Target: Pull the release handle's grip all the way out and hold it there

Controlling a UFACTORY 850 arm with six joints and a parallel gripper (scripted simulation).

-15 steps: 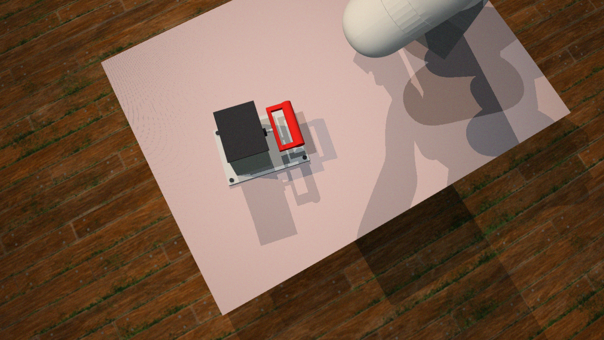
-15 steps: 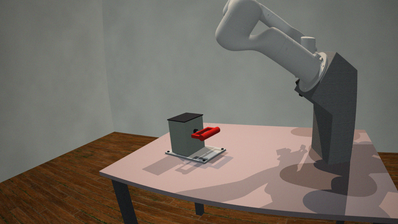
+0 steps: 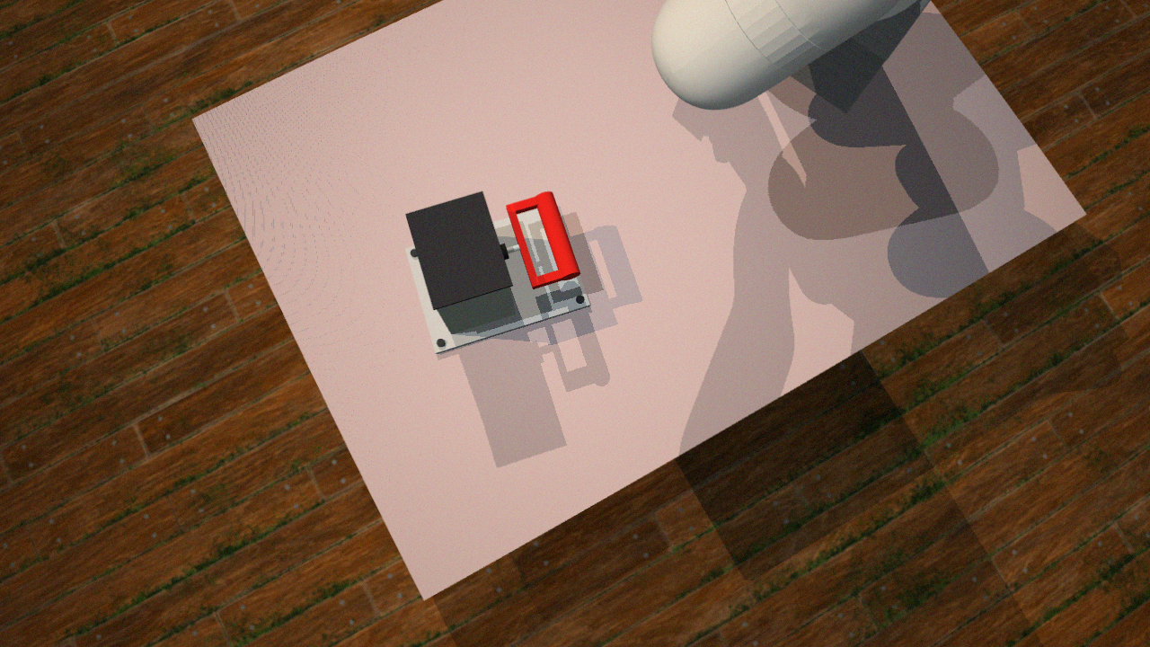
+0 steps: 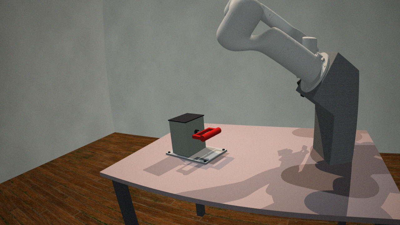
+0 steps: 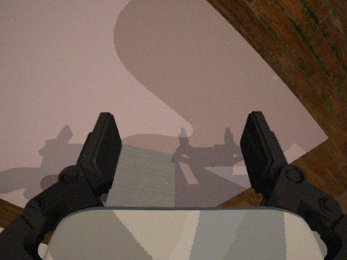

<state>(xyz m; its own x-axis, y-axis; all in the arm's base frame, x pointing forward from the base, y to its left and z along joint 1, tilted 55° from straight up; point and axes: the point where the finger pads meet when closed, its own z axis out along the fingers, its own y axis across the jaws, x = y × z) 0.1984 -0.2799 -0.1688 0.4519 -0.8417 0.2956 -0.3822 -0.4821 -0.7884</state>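
My hand is 390 mm short of the base plate, 520 mm to the right of it and 210 mm above it.
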